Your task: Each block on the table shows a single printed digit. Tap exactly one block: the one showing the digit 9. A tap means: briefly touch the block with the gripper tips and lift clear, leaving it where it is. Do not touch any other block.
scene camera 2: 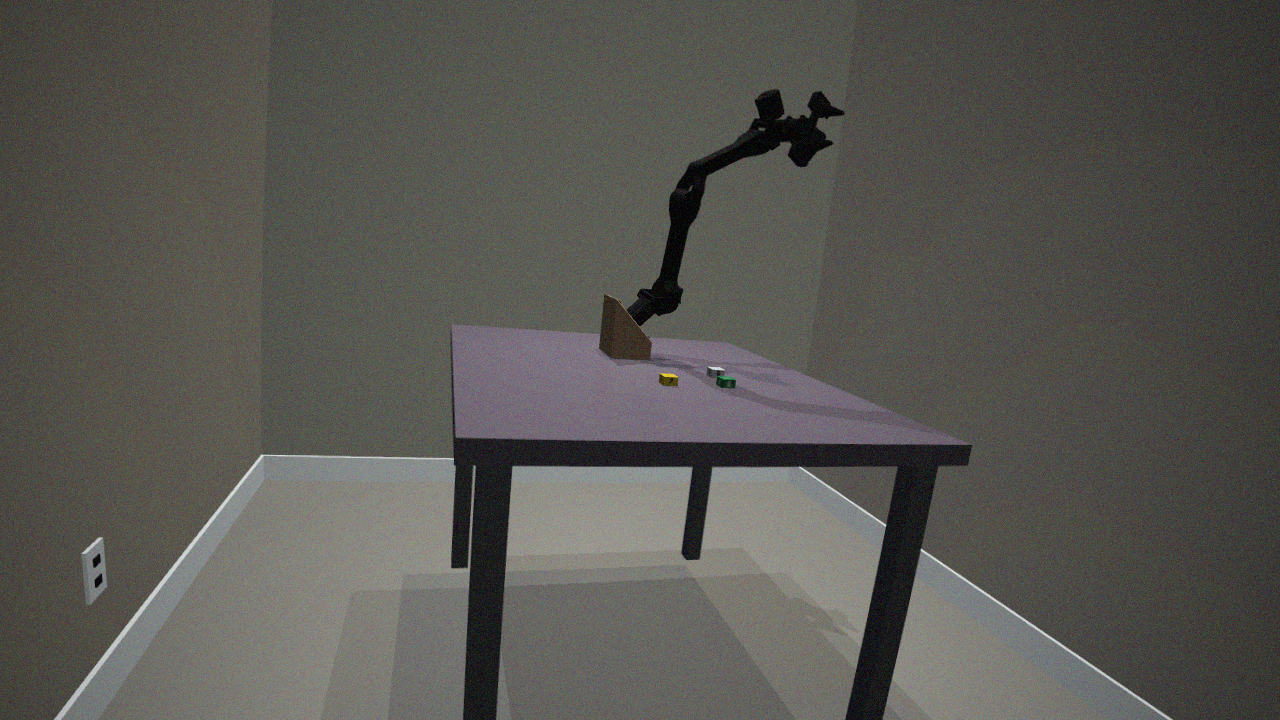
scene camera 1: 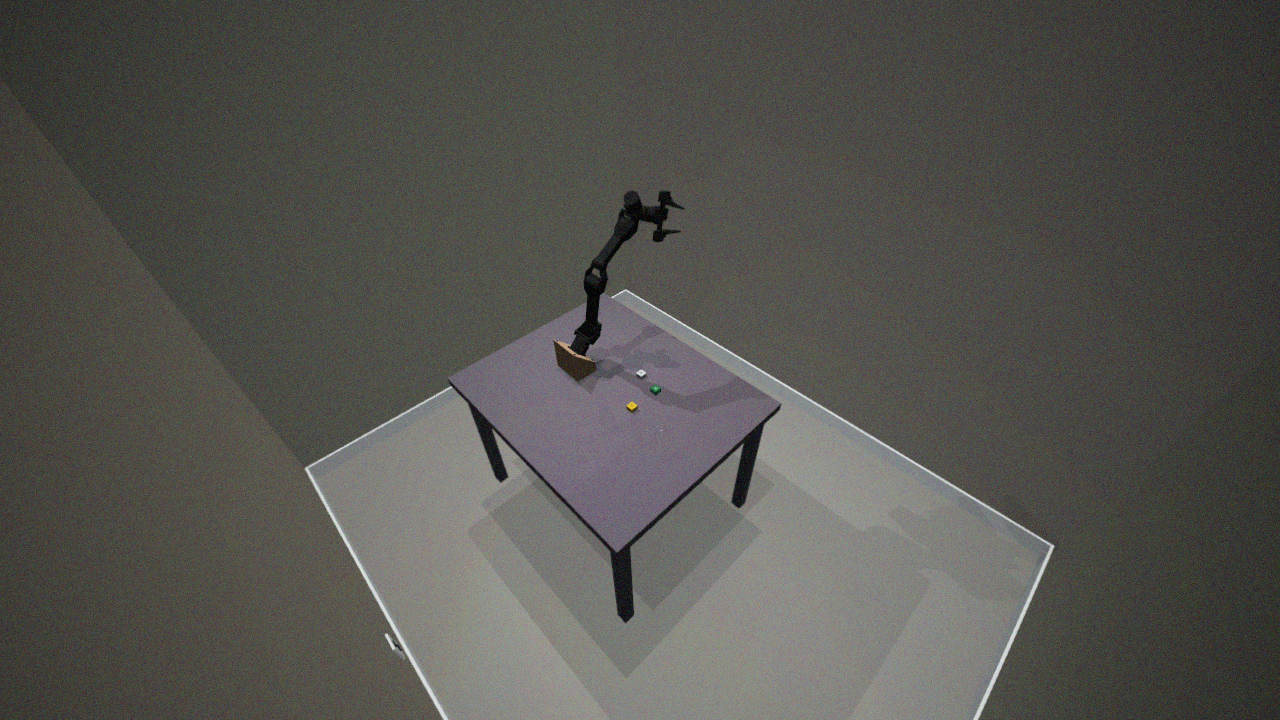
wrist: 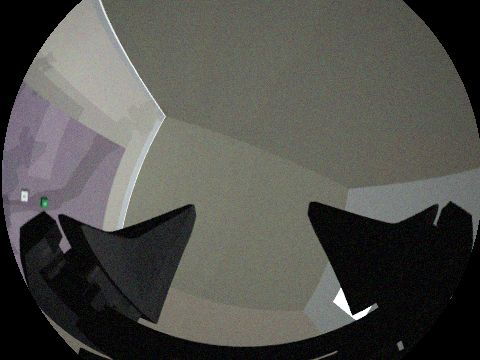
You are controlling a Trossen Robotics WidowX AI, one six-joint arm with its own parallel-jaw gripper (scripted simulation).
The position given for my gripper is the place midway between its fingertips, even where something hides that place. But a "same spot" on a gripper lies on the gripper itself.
Labels:
my gripper: scene camera 2; scene camera 1; wrist 252, 210
same spot on my gripper: (scene camera 1: 656, 214) = (scene camera 2: 800, 120)

